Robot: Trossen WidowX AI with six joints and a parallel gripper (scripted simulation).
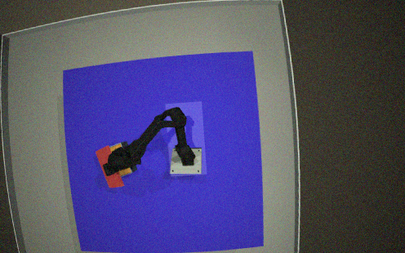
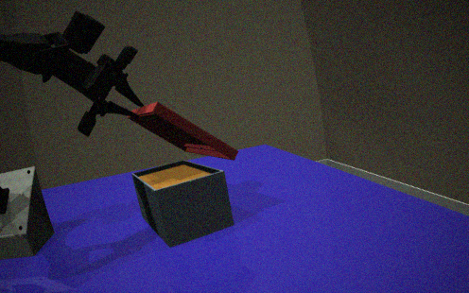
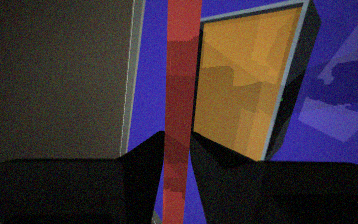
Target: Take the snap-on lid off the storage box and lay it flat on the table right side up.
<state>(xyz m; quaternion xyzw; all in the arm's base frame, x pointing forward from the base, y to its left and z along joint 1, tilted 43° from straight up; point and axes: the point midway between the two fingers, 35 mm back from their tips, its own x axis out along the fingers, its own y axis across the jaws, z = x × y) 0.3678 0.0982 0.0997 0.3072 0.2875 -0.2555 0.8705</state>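
Right now the lid is 60 mm ahead of my gripper tip, 50 mm below it and 20 mm to the left of it. Also, from my gripper tip: storage box 180 mm below, 40 mm ahead, 10 mm to the right.
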